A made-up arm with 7 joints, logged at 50 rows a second.
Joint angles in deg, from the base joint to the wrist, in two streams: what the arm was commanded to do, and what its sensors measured. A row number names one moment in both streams.
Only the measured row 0 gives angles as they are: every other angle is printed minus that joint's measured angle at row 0.
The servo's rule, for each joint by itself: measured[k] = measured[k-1] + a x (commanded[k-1-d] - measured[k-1]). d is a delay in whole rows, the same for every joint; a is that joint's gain. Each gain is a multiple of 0.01, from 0.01 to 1. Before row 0 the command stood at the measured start. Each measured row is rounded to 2 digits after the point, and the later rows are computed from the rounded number. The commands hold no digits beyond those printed.
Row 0, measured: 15.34, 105.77, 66.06, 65.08, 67.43, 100.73, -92.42
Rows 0 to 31, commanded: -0.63, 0.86, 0.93, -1.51, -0.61, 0.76, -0.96; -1.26, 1.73, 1.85, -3.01, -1.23, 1.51, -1.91; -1.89, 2.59, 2.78, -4.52, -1.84, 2.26, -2.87; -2.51, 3.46, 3.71, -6.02, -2.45, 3.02, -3.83; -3.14, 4.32, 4.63, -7.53, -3.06, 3.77, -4.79; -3.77, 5.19, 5.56, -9.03, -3.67, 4.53, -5.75; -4.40, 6.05, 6.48, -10.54, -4.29, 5.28, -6.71; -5.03, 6.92, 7.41, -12.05, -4.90, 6.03, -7.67; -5.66, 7.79, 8.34, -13.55, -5.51, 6.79, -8.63; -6.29, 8.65, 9.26, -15.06, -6.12, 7.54, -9.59; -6.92, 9.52, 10.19, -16.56, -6.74, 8.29, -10.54; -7.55, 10.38, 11.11, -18.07, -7.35, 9.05, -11.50; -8.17, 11.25, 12.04, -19.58, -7.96, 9.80, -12.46; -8.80, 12.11, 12.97, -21.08, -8.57, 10.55, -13.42; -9.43, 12.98, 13.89, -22.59, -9.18, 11.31, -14.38; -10.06, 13.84, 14.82, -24.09, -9.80, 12.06, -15.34; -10.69, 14.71, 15.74, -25.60, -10.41, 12.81, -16.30; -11.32, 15.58, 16.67, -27.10, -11.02, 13.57, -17.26; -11.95, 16.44, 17.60, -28.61, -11.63, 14.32, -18.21; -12.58, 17.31, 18.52, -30.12, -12.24, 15.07, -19.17; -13.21, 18.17, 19.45, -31.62, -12.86, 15.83, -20.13; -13.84, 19.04, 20.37, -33.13, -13.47, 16.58, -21.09; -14.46, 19.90, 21.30, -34.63, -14.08, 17.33, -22.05; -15.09, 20.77, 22.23, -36.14, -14.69, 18.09, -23.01; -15.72, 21.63, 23.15, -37.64, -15.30, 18.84, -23.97; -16.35, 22.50, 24.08, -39.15, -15.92, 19.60, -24.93; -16.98, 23.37, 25.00, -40.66, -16.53, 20.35, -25.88; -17.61, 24.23, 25.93, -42.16, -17.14, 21.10, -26.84; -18.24, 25.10, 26.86, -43.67, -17.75, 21.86, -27.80; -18.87, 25.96, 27.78, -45.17, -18.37, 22.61, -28.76; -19.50, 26.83, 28.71, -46.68, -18.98, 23.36, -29.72; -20.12, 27.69, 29.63, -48.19, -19.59, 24.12, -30.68
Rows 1 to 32, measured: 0.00, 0.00, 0.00, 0.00, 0.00, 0.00, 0.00; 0.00, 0.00, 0.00, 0.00, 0.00, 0.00, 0.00; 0.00, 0.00, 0.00, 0.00, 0.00, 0.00, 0.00; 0.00, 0.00, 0.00, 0.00, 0.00, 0.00, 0.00; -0.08, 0.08, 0.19, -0.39, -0.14, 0.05, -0.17; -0.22, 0.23, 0.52, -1.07, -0.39, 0.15, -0.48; -0.42, 0.44, 0.97, -1.97, -0.72, 0.30, -0.91; -0.67, 0.71, 1.52, -3.02, -1.12, 0.49, -1.44; -0.97, 1.03, 2.14, -4.19, -1.57, 0.72, -2.04; -1.31, 1.40, 2.82, -5.45, -2.05, 0.99, -2.71; -1.68, 1.82, 3.55, -6.77, -2.57, 1.29, -3.43; -2.08, 2.28, 4.32, -8.14, -3.11, 1.62, -4.19; -2.51, 2.78, 5.12, -9.55, -3.66, 1.98, -4.99; -2.96, 3.31, 5.95, -10.98, -4.23, 2.37, -5.82; -3.44, 3.87, 6.80, -12.43, -4.81, 2.78, -6.67; -3.93, 4.46, 7.66, -13.90, -5.39, 3.22, -7.54; -4.44, 5.07, 8.54, -15.38, -5.98, 3.68, -8.43; -4.96, 5.70, 9.43, -16.86, -6.58, 4.16, -9.33; -5.50, 6.36, 10.32, -18.35, -7.18, 4.66, -10.24; -6.05, 7.03, 11.22, -19.84, -7.78, 5.18, -11.16; -6.61, 7.72, 12.12, -21.34, -8.38, 5.71, -12.09; -7.18, 8.43, 13.03, -22.84, -8.99, 6.26, -13.02; -7.75, 9.15, 13.94, -24.34, -9.60, 6.82, -13.95; -8.33, 9.88, 14.86, -25.84, -10.21, 7.40, -14.89; -8.92, 10.63, 15.78, -27.34, -10.82, 7.99, -15.83; -9.51, 11.39, 16.70, -28.85, -11.43, 8.59, -16.78; -10.10, 12.16, 17.62, -30.35, -12.04, 9.20, -17.73; -10.70, 12.93, 18.54, -31.86, -12.65, 9.82, -18.68; -11.30, 13.71, 19.46, -33.36, -13.26, 10.45, -19.63; -11.91, 14.50, 20.38, -34.87, -13.87, 11.09, -20.58; -12.52, 15.30, 21.30, -36.38, -14.48, 11.74, -21.53; -13.13, 16.10, 22.23, -37.88, -15.09, 12.40, -22.49
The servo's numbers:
d 4
a 0.12 0.09 0.20 0.26 0.23 0.07 0.18

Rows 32 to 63, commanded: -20.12, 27.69, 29.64, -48.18, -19.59, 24.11, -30.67; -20.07, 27.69, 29.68, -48.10, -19.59, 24.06, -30.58; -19.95, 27.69, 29.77, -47.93, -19.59, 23.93, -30.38; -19.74, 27.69, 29.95, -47.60, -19.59, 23.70, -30.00; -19.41, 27.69, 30.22, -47.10, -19.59, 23.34, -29.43; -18.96, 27.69, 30.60, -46.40, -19.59, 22.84, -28.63; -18.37, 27.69, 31.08, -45.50, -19.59, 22.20, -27.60; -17.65, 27.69, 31.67, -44.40, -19.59, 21.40, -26.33; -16.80, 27.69, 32.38, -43.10, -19.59, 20.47, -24.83; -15.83, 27.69, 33.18, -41.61, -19.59, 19.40, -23.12; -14.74, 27.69, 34.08, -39.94, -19.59, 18.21, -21.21; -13.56, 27.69, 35.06, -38.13, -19.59, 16.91, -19.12; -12.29, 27.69, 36.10, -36.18, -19.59, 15.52, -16.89; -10.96, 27.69, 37.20, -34.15, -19.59, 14.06, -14.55; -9.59, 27.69, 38.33, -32.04, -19.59, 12.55, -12.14; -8.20, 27.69, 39.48, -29.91, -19.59, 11.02, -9.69; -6.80, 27.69, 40.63, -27.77, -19.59, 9.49, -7.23; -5.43, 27.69, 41.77, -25.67, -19.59, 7.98, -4.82; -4.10, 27.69, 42.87, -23.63, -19.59, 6.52, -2.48; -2.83, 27.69, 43.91, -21.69, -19.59, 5.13, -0.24; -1.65, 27.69, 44.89, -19.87, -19.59, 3.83, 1.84; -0.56, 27.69, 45.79, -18.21, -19.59, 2.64, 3.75; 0.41, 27.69, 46.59, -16.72, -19.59, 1.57, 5.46; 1.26, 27.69, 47.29, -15.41, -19.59, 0.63, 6.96; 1.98, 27.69, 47.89, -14.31, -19.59, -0.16, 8.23; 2.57, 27.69, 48.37, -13.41, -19.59, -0.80, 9.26; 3.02, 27.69, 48.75, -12.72, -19.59, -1.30, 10.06; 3.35, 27.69, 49.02, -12.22, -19.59, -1.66, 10.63; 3.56, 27.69, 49.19, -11.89, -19.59, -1.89, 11.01; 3.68, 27.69, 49.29, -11.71, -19.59, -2.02, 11.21; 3.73, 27.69, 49.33, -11.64, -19.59, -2.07, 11.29; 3.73, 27.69, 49.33, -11.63, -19.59, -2.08, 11.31
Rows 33 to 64, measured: -13.74, 16.91, 23.16, -39.39, -15.70, 13.06, -23.45; -14.36, 17.72, 24.08, -40.89, -16.31, 13.73, -24.41; -14.98, 18.54, 25.01, -42.40, -16.92, 14.40, -25.37; -15.60, 19.36, 25.93, -43.91, -17.53, 15.08, -26.33; -16.14, 20.11, 26.67, -45.02, -18.00, 15.71, -27.11; -16.61, 20.79, 27.27, -45.82, -18.37, 16.29, -27.73; -17.01, 21.41, 27.77, -46.37, -18.65, 16.82, -28.21; -17.34, 21.98, 28.21, -46.69, -18.87, 17.30, -28.53; -17.59, 22.49, 28.61, -46.80, -19.04, 17.72, -28.69; -17.75, 22.96, 29.01, -46.70, -19.17, 18.08, -28.68; -17.82, 23.39, 29.42, -46.39, -19.27, 18.37, -28.49; -17.80, 23.78, 29.87, -45.87, -19.34, 18.58, -28.10; -17.68, 24.13, 30.37, -45.15, -19.40, 18.71, -27.51; -17.46, 24.45, 30.93, -44.23, -19.44, 18.76, -26.72; -17.13, 24.74, 31.56, -43.11, -19.47, 18.72, -25.73; -16.70, 25.01, 32.26, -41.82, -19.50, 18.59, -24.54; -16.17, 25.25, 33.03, -40.35, -19.52, 18.38, -23.16; -15.54, 25.47, 33.86, -38.74, -19.54, 18.08, -21.61; -14.83, 25.67, 34.75, -37.00, -19.55, 17.69, -19.91; -14.03, 25.85, 35.70, -35.16, -19.56, 17.22, -18.07; -13.16, 26.02, 36.69, -33.24, -19.57, 16.68, -16.12; -12.23, 26.17, 37.71, -31.27, -19.57, 16.07, -14.09; -11.25, 26.31, 38.74, -29.28, -19.57, 15.40, -12.00; -10.24, 26.43, 39.77, -27.31, -19.57, 14.68, -9.88; -9.21, 26.54, 40.79, -25.38, -19.57, 13.92, -7.77; -8.17, 26.64, 41.79, -23.52, -19.57, 13.13, -5.70; -7.14, 26.73, 42.75, -21.75, -19.57, 12.32, -3.69; -6.13, 26.82, 43.66, -20.10, -19.57, 11.50, -1.77; -5.16, 26.90, 44.51, -18.59, -19.57, 10.68, 0.03; -4.23, 26.97, 45.28, -17.24, -19.57, 9.88, 1.69; -3.36, 27.03, 45.97, -16.06, -19.57, 9.10, 3.20; -2.55, 27.09, 46.58, -15.06, -19.57, 8.35, 4.54
